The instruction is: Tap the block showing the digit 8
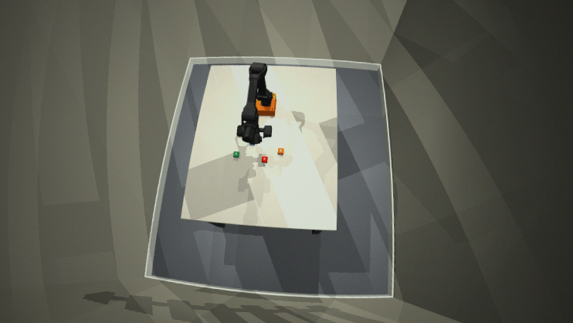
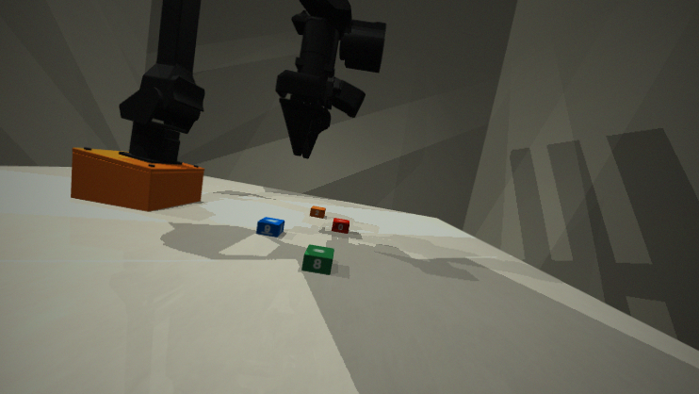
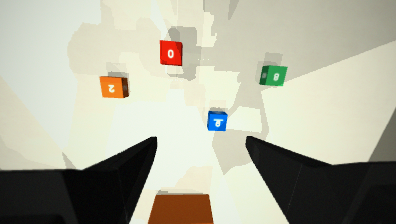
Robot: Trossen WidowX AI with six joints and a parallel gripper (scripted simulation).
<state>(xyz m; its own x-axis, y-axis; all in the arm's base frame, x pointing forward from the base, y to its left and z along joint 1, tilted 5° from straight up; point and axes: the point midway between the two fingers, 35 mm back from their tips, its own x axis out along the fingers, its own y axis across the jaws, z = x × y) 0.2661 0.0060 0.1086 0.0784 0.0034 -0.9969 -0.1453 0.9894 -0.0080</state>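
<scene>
My gripper tip is 12 cm to the left of the green block, 12 cm above it and 8 cm short of it. Round my gripper tip: blue block: 12 cm below, 4 cm to the right, 2 cm behind; red block: 12 cm below, 8 cm ahead, 5 cm to the left; orange block: 14 cm to the left, 12 cm below, 1 cm ahead.
</scene>
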